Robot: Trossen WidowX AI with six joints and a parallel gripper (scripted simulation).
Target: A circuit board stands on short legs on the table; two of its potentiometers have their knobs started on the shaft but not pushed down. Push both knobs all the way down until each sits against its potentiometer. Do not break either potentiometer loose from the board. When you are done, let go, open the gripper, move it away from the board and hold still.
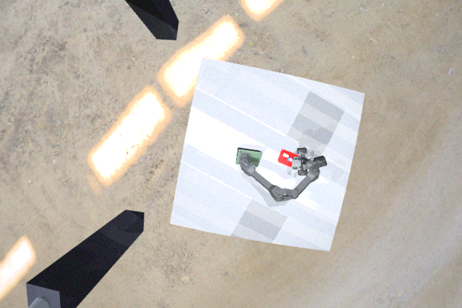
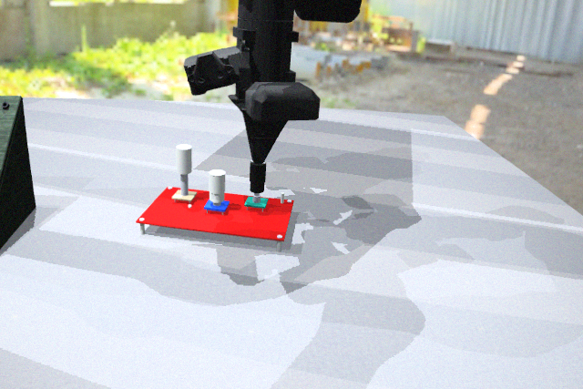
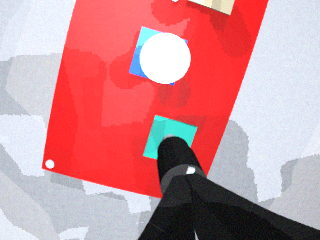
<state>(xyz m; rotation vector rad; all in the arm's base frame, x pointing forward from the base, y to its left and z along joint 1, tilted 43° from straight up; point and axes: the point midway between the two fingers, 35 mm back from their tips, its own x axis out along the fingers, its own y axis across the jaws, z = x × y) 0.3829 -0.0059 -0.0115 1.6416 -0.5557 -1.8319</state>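
Right now the black knob is 1 cm below my gripper tip. The rest, counted from my gripper tip: blue potentiometer 5 cm behind, 1 cm to the right, 3 cm below; teal potentiometer 3 cm below; grey knob 5 cm behind, 1 cm to the right, 3 cm below.
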